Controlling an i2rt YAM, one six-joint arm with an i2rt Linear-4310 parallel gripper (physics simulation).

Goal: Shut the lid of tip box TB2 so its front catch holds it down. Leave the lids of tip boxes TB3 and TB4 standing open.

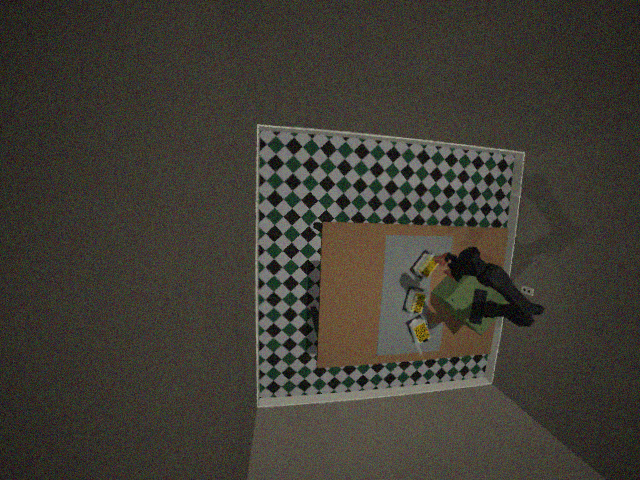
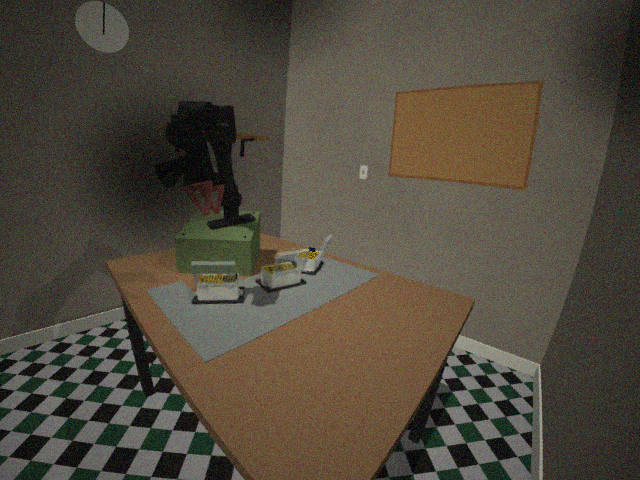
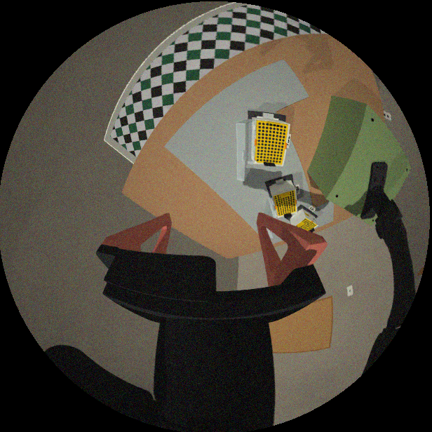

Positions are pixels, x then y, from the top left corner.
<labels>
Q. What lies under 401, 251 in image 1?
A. A grey-blue mat.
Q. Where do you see a grey-blue mat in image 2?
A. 212, 330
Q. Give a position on a grey-blue mat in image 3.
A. At 206, 143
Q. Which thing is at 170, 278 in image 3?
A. My gripper.
</labels>
